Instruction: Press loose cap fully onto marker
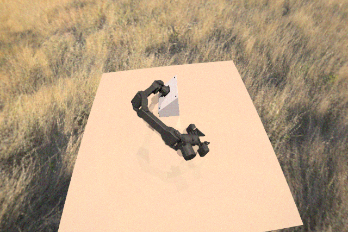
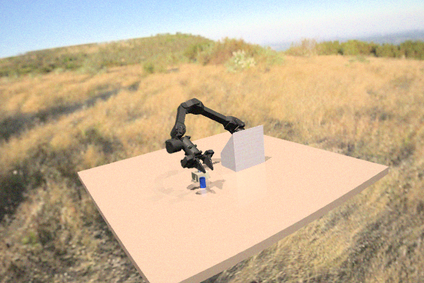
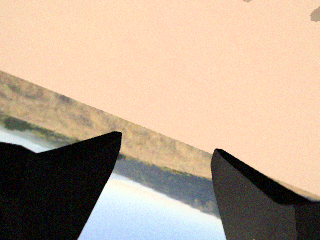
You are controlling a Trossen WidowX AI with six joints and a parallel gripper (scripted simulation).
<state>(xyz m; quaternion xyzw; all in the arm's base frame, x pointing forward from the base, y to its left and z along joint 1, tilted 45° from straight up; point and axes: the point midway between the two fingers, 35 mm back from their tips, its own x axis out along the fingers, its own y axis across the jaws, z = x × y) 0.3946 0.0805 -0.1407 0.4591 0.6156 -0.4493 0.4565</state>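
My gripper tip is now 30 mm past the blue marker cap, 110 mm to the left of it and 100 mm above it.
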